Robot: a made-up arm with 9 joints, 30 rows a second.
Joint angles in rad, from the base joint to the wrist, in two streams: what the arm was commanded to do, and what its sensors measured. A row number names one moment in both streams.
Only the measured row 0 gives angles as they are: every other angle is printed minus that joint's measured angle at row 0.
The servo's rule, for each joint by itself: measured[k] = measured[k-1] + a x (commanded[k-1-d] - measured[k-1]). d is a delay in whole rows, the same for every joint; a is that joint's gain. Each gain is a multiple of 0.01, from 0.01 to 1. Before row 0 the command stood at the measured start. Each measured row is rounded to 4 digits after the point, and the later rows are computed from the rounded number. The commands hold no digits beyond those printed.
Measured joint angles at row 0: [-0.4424 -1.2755 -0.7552 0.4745 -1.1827 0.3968 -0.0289 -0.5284 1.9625]
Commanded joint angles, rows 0 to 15: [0.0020 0.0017 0.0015 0.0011 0.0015 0.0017 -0.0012 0.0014 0.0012]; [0.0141 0.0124 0.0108 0.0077 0.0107 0.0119 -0.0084 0.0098 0.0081]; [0.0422 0.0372 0.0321 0.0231 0.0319 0.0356 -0.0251 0.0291 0.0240]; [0.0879 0.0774 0.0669 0.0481 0.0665 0.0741 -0.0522 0.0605 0.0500]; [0.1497 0.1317 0.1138 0.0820 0.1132 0.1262 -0.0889 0.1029 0.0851]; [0.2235 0.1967 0.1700 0.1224 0.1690 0.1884 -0.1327 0.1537 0.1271]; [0.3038 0.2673 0.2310 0.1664 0.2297 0.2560 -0.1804 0.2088 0.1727]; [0.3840 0.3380 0.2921 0.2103 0.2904 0.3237 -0.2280 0.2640 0.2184]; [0.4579 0.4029 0.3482 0.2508 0.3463 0.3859 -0.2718 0.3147 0.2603]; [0.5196 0.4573 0.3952 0.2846 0.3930 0.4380 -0.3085 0.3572 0.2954]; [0.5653 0.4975 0.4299 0.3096 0.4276 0.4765 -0.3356 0.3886 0.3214]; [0.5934 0.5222 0.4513 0.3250 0.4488 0.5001 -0.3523 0.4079 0.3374]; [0.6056 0.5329 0.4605 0.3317 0.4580 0.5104 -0.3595 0.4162 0.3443]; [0.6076 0.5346 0.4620 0.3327 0.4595 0.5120 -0.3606 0.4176 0.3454]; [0.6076 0.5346 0.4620 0.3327 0.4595 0.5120 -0.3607 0.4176 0.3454]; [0.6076 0.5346 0.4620 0.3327 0.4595 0.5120 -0.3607 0.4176 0.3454]
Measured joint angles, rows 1 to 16: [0.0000 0.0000 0.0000 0.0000 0.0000 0.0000 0.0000 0.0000 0.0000]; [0.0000 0.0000 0.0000 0.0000 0.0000 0.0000 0.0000 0.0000 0.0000]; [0.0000 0.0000 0.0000 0.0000 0.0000 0.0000 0.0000 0.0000 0.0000]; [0.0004 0.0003 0.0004 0.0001 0.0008 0.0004 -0.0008 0.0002 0.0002]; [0.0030 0.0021 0.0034 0.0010 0.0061 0.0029 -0.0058 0.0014 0.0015]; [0.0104 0.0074 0.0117 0.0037 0.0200 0.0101 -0.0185 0.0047 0.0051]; [0.0251 0.0179 0.0277 0.0090 0.0451 0.0242 -0.0407 0.0114 0.0123]; [0.0488 0.0350 0.0527 0.0178 0.0819 0.0466 -0.0725 0.0224 0.0239]; [0.0820 0.0593 0.0867 0.0304 0.1289 0.0778 -0.1122 0.0382 0.0404]; [0.1241 0.0905 0.1285 0.0467 0.1833 0.1170 -0.1572 0.0587 0.0616]; [0.1735 0.1276 0.1759 0.0663 0.2411 0.1625 -0.2039 0.0833 0.0867]; [0.2275 0.1689 0.2259 0.0884 0.2979 0.2116 -0.2487 0.1111 0.1145]; [0.2830 0.2122 0.2750 0.1119 0.3493 0.2614 -0.2882 0.1406 0.1434]; [0.3366 0.2550 0.3199 0.1356 0.3916 0.3087 -0.3195 0.1704 0.1719]; [0.3854 0.2951 0.3580 0.1583 0.4225 0.3508 -0.3411 0.1989 0.1984]; [0.4272 0.3308 0.3877 0.1791 0.4417 0.3859 -0.3532 0.2250 0.2217]
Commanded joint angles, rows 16 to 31: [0.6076 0.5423 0.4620 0.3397 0.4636 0.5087 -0.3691 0.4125 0.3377]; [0.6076 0.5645 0.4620 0.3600 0.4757 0.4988 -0.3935 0.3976 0.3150]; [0.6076 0.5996 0.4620 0.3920 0.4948 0.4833 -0.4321 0.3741 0.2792]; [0.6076 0.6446 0.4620 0.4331 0.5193 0.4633 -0.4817 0.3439 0.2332]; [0.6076 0.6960 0.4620 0.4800 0.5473 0.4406 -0.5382 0.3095 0.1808]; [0.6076 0.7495 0.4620 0.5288 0.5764 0.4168 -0.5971 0.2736 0.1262]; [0.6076 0.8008 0.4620 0.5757 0.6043 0.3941 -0.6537 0.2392 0.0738]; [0.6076 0.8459 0.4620 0.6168 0.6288 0.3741 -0.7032 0.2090 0.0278]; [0.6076 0.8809 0.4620 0.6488 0.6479 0.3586 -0.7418 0.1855 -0.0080]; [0.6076 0.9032 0.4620 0.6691 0.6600 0.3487 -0.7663 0.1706 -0.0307]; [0.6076 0.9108 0.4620 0.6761 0.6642 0.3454 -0.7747 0.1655 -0.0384]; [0.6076 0.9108 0.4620 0.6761 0.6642 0.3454 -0.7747 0.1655 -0.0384]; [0.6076 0.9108 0.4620 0.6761 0.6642 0.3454 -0.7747 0.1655 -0.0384]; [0.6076 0.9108 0.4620 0.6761 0.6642 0.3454 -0.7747 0.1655 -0.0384]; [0.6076 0.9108 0.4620 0.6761 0.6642 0.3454 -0.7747 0.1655 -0.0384]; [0.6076 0.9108 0.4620 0.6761 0.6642 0.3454 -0.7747 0.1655 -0.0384]
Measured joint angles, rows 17 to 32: [0.4615 0.3614 0.4092 0.1975 0.4513 0.4136 -0.3581 0.2481 0.2415]; [0.4893 0.3874 0.4245 0.2137 0.4557 0.4352 -0.3598 0.2684 0.2581]; [0.5118 0.4095 0.4354 0.2280 0.4578 0.4521 -0.3604 0.2863 0.2721]; [0.5300 0.4294 0.4431 0.2414 0.4609 0.4646 -0.3661 0.3014 0.2826]; [0.5447 0.4497 0.4486 0.2556 0.4689 0.4721 -0.3842 0.3129 0.2878]; [0.5567 0.4722 0.4525 0.2720 0.4829 0.4746 -0.4158 0.3202 0.2864]; [0.5664 0.4981 0.4553 0.2913 0.5026 0.4721 -0.4593 0.3230 0.2779]; [0.5742 0.5278 0.4572 0.3139 0.5267 0.4652 -0.5114 0.3214 0.2624]; [0.5805 0.5611 0.4586 0.3397 0.5535 0.4546 -0.5680 0.3157 0.2406]; [0.5856 0.5971 0.4596 0.3680 0.5809 0.4413 -0.6246 0.3065 0.2139]; [0.5898 0.6344 0.4603 0.3979 0.6068 0.4265 -0.6765 0.2948 0.1841]; [0.5932 0.6714 0.4608 0.4280 0.6290 0.4116 -0.7196 0.2817 0.1534]; [0.5959 0.7062 0.4611 0.4569 0.6457 0.3978 -0.7504 0.2684 0.1239]; [0.5981 0.7369 0.4614 0.4832 0.6557 0.3863 -0.7664 0.2561 0.0979]; [0.5999 0.7630 0.4616 0.5063 0.6603 0.3773 -0.7719 0.2452 0.0761]; [0.6014 0.7852 0.4617 0.5267 0.6624 0.3703 -0.7737 0.2356 0.0578]
